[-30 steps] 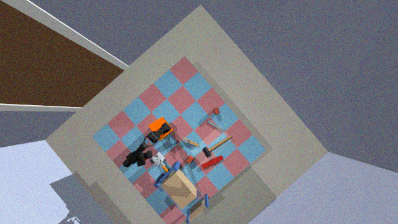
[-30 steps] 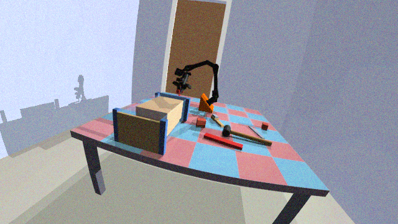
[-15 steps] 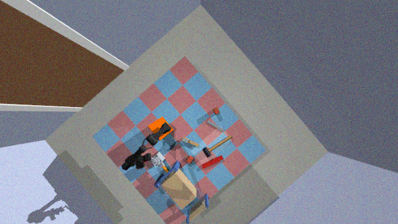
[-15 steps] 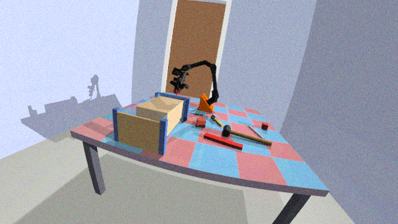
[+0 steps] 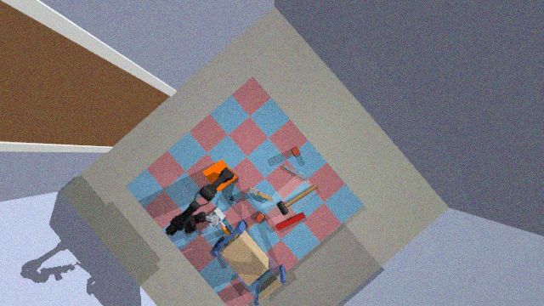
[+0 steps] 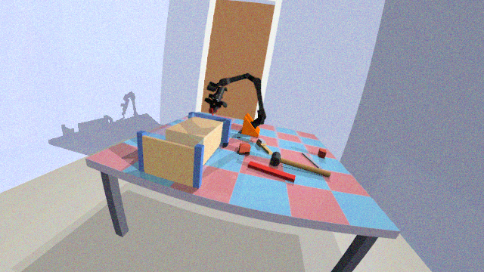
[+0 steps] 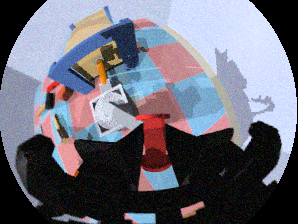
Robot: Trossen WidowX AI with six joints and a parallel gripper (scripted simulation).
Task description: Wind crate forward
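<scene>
My gripper tip is 22 cm short of the blue steel frame, 7 cm to the right of it and 2 cm above it. From my gripper tip the other things lie so: winch 10 cm below, 6 cm to the left, 5 cm ahead; then dark red knob 1 cm to the left, 1 cm behind; then brush 43 cm to the left, 14 cm ahead, 11 cm below.
</scene>
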